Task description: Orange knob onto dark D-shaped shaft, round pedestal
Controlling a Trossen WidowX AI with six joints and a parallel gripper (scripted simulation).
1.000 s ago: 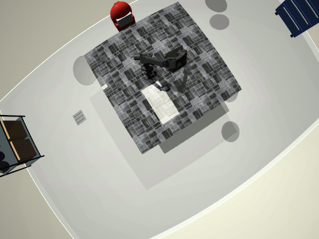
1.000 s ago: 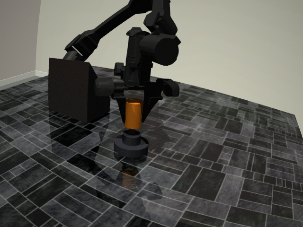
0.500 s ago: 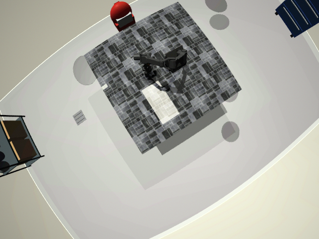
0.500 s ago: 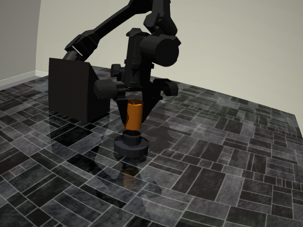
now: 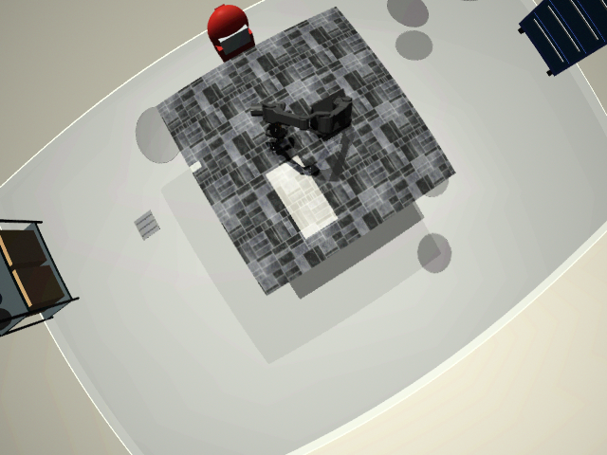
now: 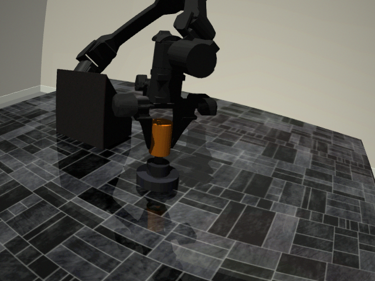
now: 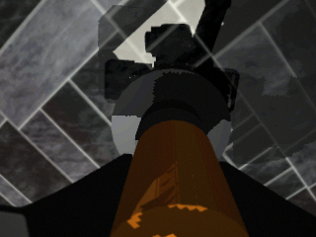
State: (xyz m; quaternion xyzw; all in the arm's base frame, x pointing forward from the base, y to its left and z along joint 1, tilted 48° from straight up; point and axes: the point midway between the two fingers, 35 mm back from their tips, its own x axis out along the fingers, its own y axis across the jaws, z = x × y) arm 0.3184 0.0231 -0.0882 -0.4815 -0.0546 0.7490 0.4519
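The orange knob is 2 cm above my gripper tip. Also, from my gripper tip: round pedestal 4 cm below.
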